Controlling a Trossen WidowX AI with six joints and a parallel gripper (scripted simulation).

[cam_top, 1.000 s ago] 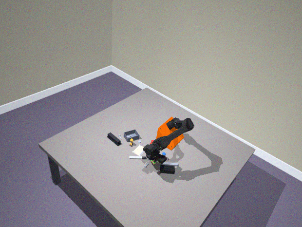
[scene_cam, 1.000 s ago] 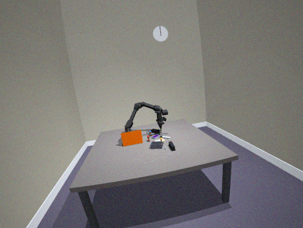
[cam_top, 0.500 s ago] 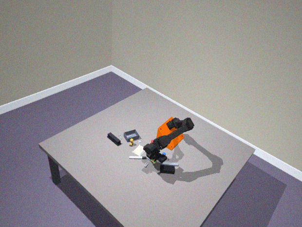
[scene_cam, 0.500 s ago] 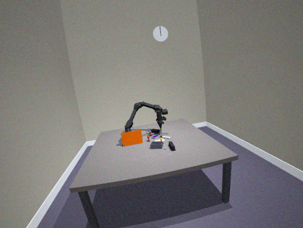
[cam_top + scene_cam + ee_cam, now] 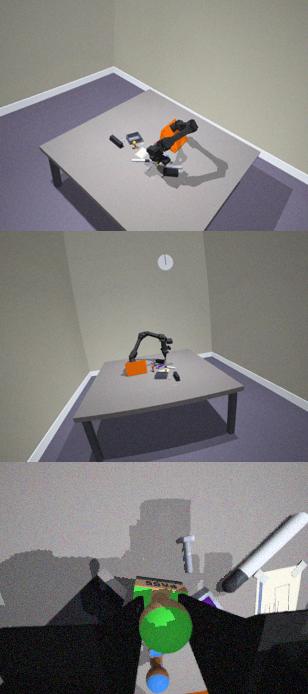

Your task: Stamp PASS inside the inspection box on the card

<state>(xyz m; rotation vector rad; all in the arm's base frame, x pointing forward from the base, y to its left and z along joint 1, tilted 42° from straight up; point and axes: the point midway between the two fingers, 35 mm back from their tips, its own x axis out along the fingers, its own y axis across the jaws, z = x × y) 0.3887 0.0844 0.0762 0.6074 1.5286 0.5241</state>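
The purple ink pad lies 90 mm behind my gripper tip, 80 mm below it and 70 mm to the right of it. From my gripper tip the other things lie so: blue-knobbed stamp (130 mm behind, 70 mm below, 10 mm to the left); green-knobbed PASS stamp (right at my gripper tip); black box (110 mm to the left, 70 mm below, 50 mm behind).
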